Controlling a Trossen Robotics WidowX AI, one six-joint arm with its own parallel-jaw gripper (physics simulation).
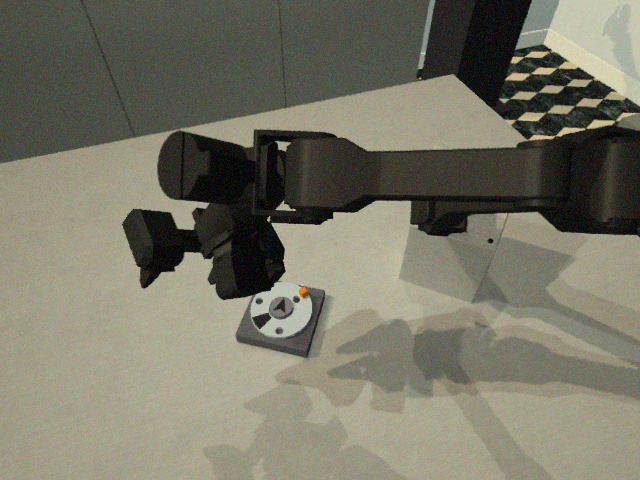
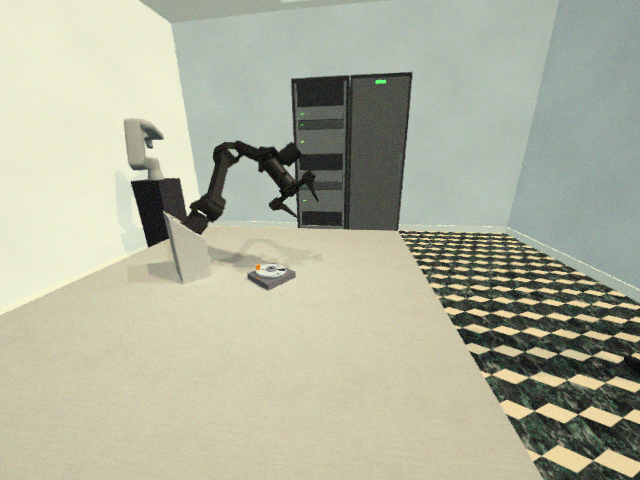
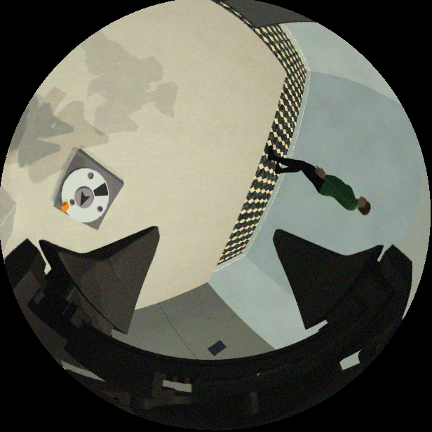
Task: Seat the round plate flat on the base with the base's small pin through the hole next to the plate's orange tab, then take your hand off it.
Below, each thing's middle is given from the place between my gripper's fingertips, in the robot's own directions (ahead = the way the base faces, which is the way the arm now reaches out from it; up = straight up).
Labels:
My hand is 21 cm above the round white plate point(image 1: 260, 313), 13 cm past it and 6 cm to the left of it. Round my hand: dark grey square base point(image 1: 299, 345) 23 cm below, 13 cm behind, 6 cm to the right.

